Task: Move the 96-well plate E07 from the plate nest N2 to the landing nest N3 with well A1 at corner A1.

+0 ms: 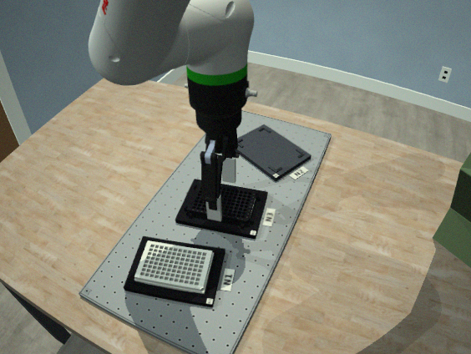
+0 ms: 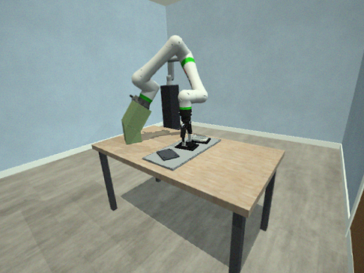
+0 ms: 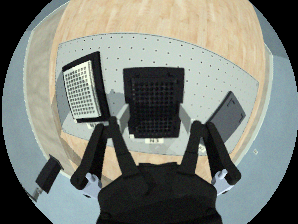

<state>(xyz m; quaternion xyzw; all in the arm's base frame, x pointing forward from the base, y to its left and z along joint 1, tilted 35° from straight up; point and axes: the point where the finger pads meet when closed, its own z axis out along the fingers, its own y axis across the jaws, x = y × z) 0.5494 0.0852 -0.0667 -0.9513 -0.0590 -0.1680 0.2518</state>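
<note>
My gripper is now 30 mm above the black 96-well plate E07. Round my hand: label N3: 90 mm behind, 50 mm below, 20 mm to the right; then black landing nest N3: 50 mm below; then label N1: 150 mm to the left, 90 mm behind, 50 mm below.
</note>
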